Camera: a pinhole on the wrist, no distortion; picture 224 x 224 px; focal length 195.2 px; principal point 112.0 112.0 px. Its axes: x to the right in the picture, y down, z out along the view. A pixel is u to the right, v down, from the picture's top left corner.
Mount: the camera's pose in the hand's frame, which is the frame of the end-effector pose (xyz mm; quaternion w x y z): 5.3 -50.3 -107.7 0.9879 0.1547 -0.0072 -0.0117
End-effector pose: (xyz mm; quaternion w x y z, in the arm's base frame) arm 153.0 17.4 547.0 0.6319 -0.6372 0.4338 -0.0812
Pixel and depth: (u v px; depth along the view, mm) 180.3 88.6 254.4
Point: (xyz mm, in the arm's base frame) 361.3 23.8 623.1
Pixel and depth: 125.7 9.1 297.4
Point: 377.9 48.9 769.9
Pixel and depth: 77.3 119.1 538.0
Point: 446.2 349.6 683.7
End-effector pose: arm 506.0 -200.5 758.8 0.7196 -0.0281 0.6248 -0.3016
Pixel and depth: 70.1 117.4 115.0
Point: 474.9 -258.1 812.3
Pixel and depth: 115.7 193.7 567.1
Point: 969.8 -373.7 858.2
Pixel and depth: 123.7 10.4 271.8
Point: 498.4 -462.4 882.2
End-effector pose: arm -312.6 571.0 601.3 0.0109 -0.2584 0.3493 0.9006
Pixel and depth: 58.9 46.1 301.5
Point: -259.6 857.3 584.9
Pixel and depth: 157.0 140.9 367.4
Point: -482.1 807.5 652.5
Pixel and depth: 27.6 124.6 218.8
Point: -259.5 728.5 646.8
